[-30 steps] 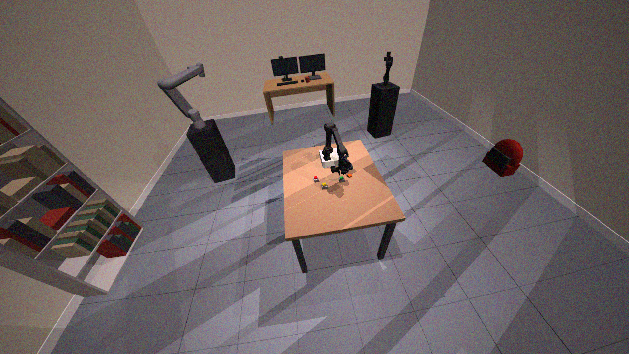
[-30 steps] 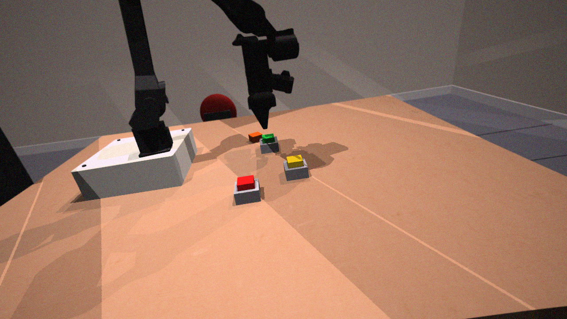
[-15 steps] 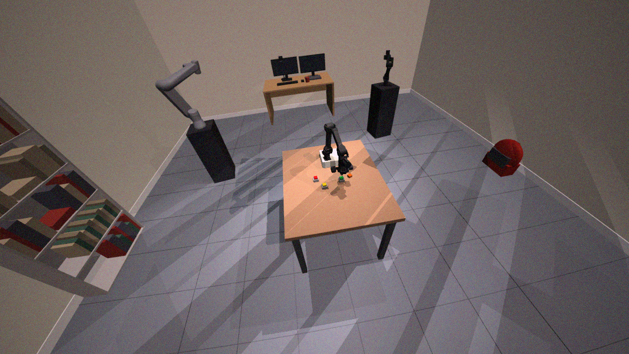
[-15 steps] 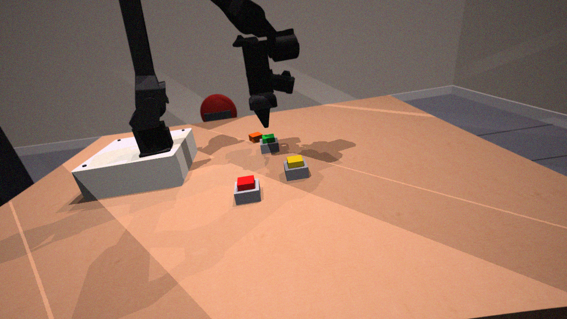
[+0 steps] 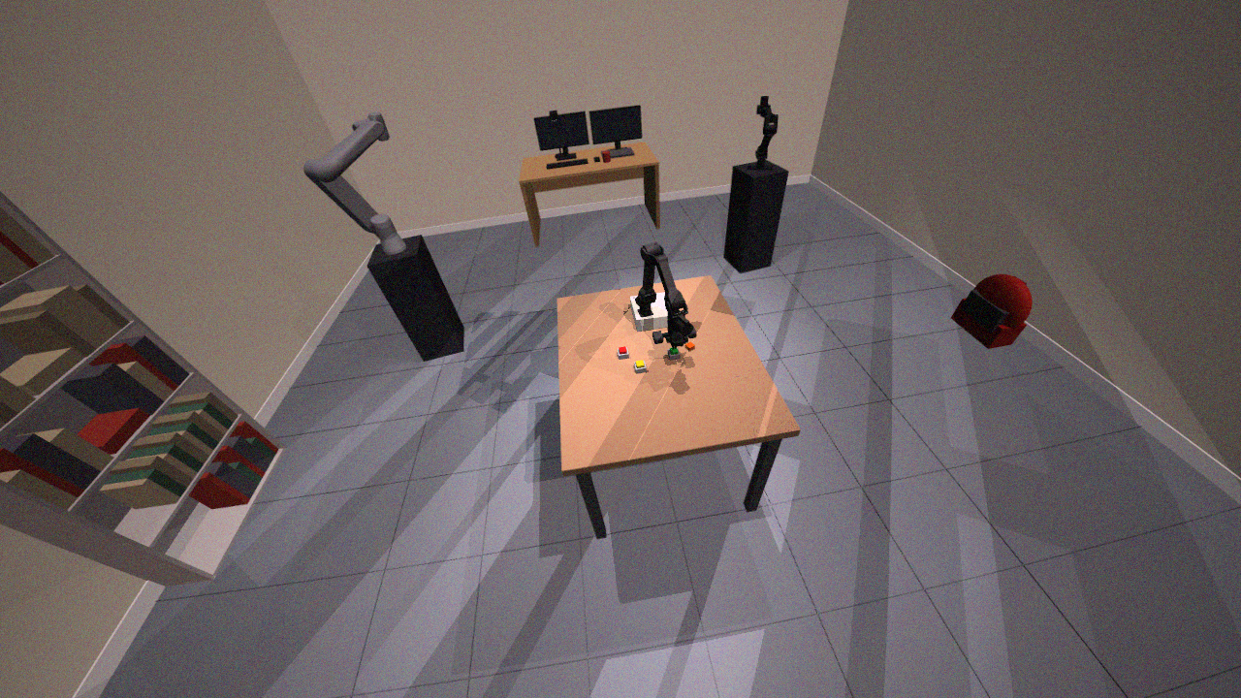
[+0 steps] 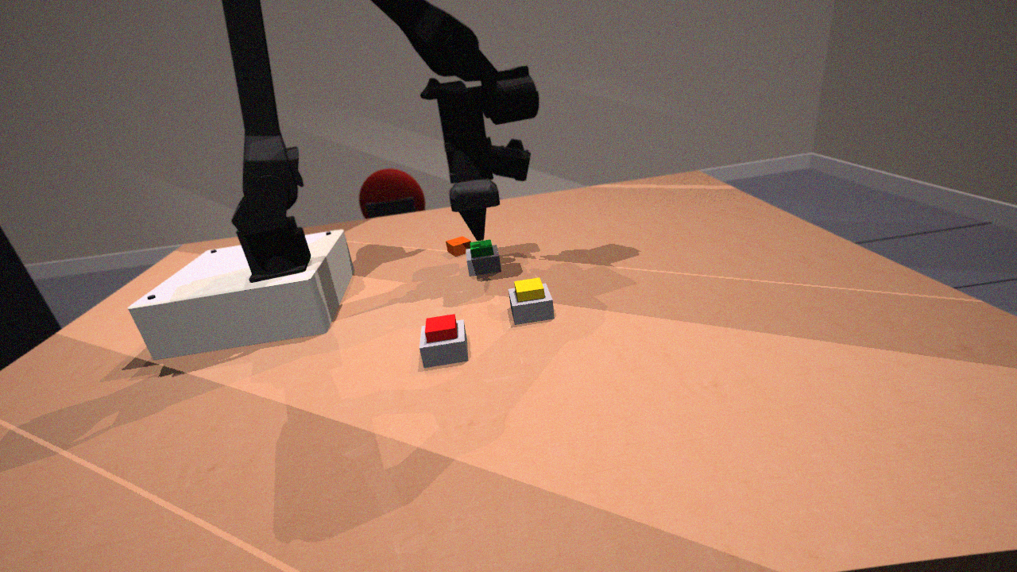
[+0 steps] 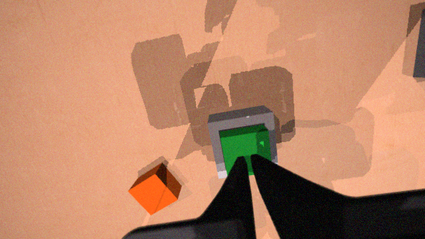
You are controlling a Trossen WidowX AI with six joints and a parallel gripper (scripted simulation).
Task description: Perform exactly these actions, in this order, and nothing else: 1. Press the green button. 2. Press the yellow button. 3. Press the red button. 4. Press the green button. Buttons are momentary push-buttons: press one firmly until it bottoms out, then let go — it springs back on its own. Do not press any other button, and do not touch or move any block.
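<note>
Now: the yellow button 2 cm ahead of my gripper tip, 17 cm to the right of it and 1 cm below it. The rest, counted from my gripper tip: small orange block: 2 cm behind, 9 cm to the left, 4 cm below; then red button: 9 cm behind, 22 cm to the right, 1 cm below; then green button: 1 cm below.
</note>
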